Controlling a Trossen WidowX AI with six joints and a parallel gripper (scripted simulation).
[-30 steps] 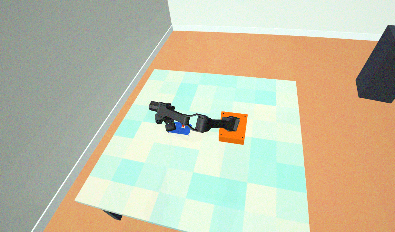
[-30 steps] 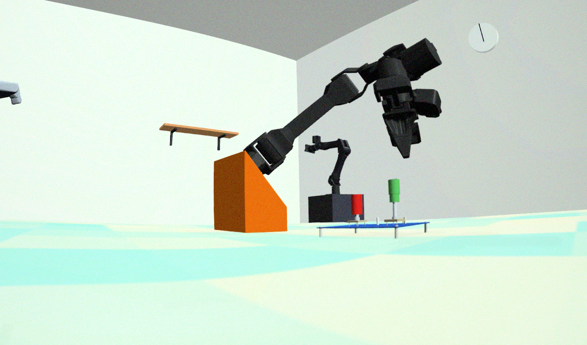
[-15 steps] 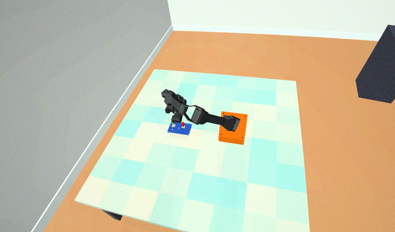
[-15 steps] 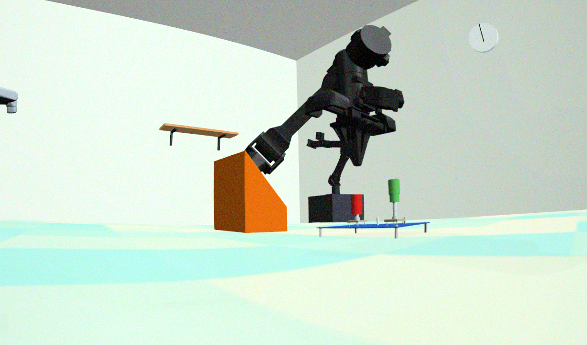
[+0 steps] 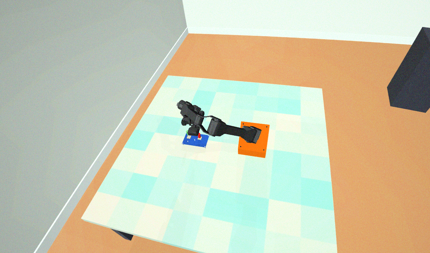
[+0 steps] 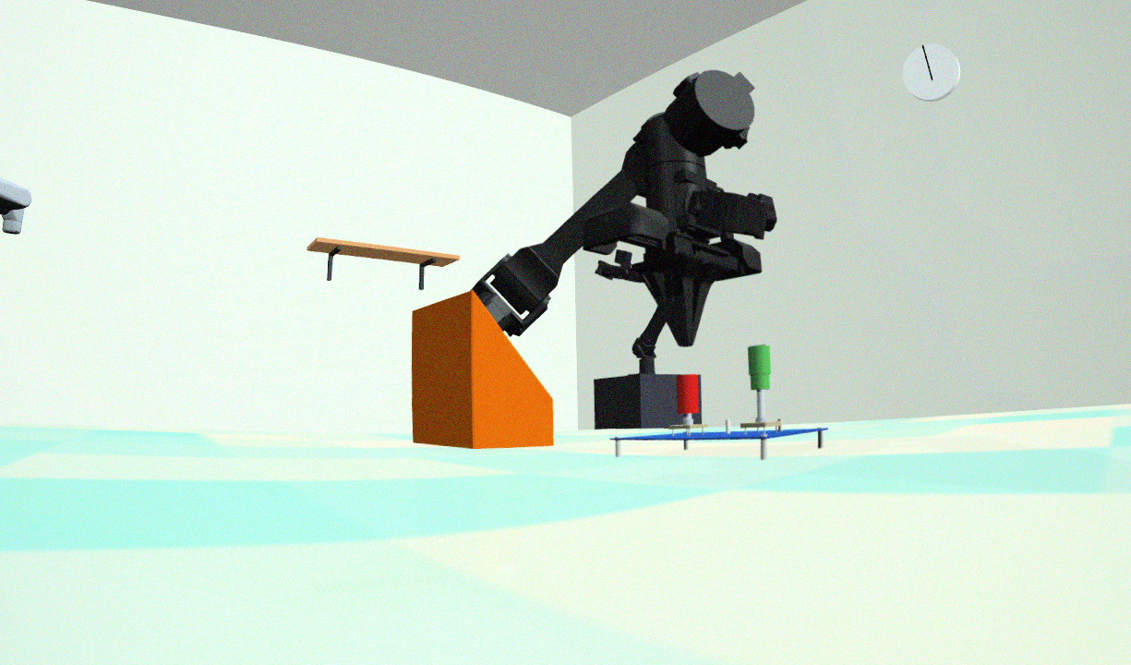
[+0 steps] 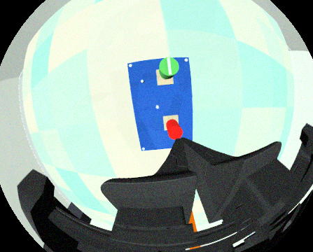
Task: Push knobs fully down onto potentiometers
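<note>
Right now my gripper tip is 4 cm above the red knob. Round my gripper tip: green knob (7 cm ahead, 1 cm to the left, 2 cm below).
</note>
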